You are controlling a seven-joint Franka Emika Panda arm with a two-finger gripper.
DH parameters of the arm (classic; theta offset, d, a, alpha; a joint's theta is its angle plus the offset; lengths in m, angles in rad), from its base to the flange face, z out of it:
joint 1: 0 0.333 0 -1.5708
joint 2: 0 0 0 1.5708
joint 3: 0 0.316 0.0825 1.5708
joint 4: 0 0 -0.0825 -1.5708
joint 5: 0 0.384 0 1.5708
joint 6: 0 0 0.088 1.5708
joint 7: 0 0.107 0 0
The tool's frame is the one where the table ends.
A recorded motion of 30 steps. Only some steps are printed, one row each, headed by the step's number.
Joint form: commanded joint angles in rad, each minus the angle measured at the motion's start. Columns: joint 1, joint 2, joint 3, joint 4, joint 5, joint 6, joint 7.
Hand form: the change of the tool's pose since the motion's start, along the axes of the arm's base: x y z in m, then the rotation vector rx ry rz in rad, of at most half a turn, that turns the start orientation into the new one. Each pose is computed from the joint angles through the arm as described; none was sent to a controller.
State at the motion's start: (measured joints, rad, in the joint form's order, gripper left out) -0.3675 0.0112 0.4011 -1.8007 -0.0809 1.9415 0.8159
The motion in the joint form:
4: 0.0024 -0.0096 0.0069 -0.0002 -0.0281 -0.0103 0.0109
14: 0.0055 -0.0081 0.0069 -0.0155 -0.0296 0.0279 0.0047
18: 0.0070 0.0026 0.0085 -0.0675 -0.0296 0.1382 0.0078
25: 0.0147 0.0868 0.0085 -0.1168 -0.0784 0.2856 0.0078
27: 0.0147 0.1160 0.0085 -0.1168 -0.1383 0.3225 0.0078
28: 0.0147 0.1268 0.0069 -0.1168 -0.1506 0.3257 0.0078
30: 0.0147 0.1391 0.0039 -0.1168 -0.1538 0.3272 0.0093
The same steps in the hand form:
4: -0.0029 0.0040 0.0042 -0.0299 -0.0005 0.0042
14: -0.0007 0.0062 -0.0003 -0.0297 -0.0214 0.0175
18: 0.0050 0.0090 -0.0204 -0.0196 -0.0693 0.0282
25: 0.0230 0.0099 -0.0750 -0.0220 -0.0902 0.0698
27: 0.0297 0.0079 -0.0871 -0.0597 -0.1022 0.1021
28: 0.0313 0.0063 -0.0929 -0.0661 -0.0958 0.1070
30: 0.0328 0.0040 -0.0998 -0.0641 -0.0859 0.1046

